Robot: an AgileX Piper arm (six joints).
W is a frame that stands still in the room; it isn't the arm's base.
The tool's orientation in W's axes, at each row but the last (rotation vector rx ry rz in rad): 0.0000 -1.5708 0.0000; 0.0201 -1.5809 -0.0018; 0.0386 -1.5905 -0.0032; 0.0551 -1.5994 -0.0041; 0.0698 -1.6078 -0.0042; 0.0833 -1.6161 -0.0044; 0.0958 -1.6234 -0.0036; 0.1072 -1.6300 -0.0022; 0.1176 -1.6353 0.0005; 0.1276 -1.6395 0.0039; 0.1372 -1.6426 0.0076; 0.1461 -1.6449 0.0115
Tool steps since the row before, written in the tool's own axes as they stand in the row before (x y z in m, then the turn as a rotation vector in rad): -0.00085 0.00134 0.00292 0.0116 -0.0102 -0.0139; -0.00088 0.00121 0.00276 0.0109 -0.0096 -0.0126; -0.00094 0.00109 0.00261 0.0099 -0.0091 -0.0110; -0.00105 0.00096 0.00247 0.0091 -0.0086 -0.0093; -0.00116 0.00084 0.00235 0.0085 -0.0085 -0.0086; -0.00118 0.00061 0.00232 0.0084 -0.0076 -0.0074; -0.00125 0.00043 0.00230 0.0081 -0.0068 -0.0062; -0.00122 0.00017 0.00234 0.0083 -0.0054 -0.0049; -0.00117 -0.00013 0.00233 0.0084 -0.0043 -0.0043; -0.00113 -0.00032 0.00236 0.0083 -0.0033 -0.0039; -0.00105 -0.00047 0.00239 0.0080 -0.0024 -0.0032; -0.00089 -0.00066 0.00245 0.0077 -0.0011 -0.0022
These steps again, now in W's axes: -0.00292 0.00134 -0.00085 0.0139 -0.0102 0.0116; -0.00276 0.00119 -0.00089 0.0126 -0.0096 0.0109; -0.00262 0.00106 -0.00096 0.0110 -0.0091 0.0099; -0.00247 0.00092 -0.00109 0.0093 -0.0086 0.0090; -0.00234 0.00080 -0.00121 0.0086 -0.0085 0.0084; -0.00229 0.00056 -0.00125 0.0074 -0.0077 0.0083; -0.00225 0.00038 -0.00135 0.0062 -0.0069 0.0080; -0.00227 0.00011 -0.00135 0.0048 -0.0057 0.0082; -0.00223 -0.00021 -0.00133 0.0041 -0.0046 0.0083; -0.00224 -0.00042 -0.00132 0.0036 -0.0036 0.0083; -0.00226 -0.00059 -0.00127 0.0028 -0.0028 0.0080; -0.00230 -0.00081 -0.00113 0.0017 -0.0016 0.0077
